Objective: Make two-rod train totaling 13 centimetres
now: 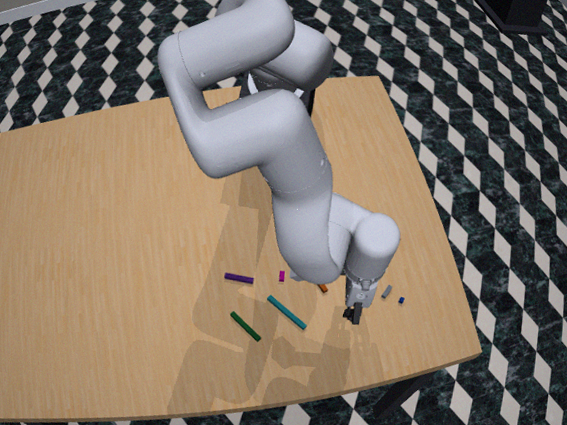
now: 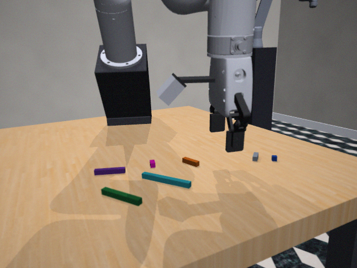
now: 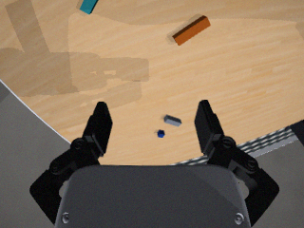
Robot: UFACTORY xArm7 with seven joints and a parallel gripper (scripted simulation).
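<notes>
The grey rod lies 10 mm behind my hand, 90 mm to the left of it and 70 mm below it. Round my hand: blue rod 10 mm ahead, 120 mm to the left, 70 mm below; turquoise rod 20 mm behind, 120 mm to the right, 70 mm below; orange rod 60 mm behind, 40 mm to the right, 70 mm below.
</notes>
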